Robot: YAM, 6 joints.
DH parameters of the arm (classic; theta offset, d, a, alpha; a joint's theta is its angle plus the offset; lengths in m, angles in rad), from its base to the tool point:
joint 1: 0 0.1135 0.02 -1.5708
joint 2: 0 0 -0.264 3.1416
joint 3: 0.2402 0 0.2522 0
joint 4: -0.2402 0 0.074 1.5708
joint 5: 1.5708 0 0 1.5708
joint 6: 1.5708 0.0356 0 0
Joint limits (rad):
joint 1: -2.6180..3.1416
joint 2: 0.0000..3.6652
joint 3: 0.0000..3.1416
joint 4: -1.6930..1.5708
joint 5: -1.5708..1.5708
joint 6: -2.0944..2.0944
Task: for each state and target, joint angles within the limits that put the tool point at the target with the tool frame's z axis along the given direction. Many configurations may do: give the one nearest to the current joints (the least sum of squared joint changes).
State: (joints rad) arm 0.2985 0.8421 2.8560 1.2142 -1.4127 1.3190
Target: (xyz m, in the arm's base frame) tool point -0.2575 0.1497 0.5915 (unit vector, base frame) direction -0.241 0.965 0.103
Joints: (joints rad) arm -0.4339 1.0078 2.6631 1.3229 -0.8856 1.3190
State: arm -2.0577 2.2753 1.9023 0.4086 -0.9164 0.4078
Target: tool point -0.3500 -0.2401 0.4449 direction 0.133 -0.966 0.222
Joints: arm -2.6161 1.8650 1.7550 0.6510 -1.1251 0.4078
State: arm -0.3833 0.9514 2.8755 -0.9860 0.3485 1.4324
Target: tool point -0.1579 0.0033 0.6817 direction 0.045 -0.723 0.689
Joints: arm -0.1801 1.2845 3.1367 -0.5285 0.7802 1.4324
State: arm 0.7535 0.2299 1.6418 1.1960 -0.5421 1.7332
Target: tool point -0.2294 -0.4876 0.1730 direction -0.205 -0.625 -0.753
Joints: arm 1.1255 0.1046 2.5340 1.5691 0.0843 1.7332
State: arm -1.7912 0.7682 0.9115 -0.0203 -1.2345 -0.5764
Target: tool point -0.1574 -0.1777 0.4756 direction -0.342 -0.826 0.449
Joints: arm -2.3457 1.1060 1.1674 0.4348 -0.3399 -0.5764
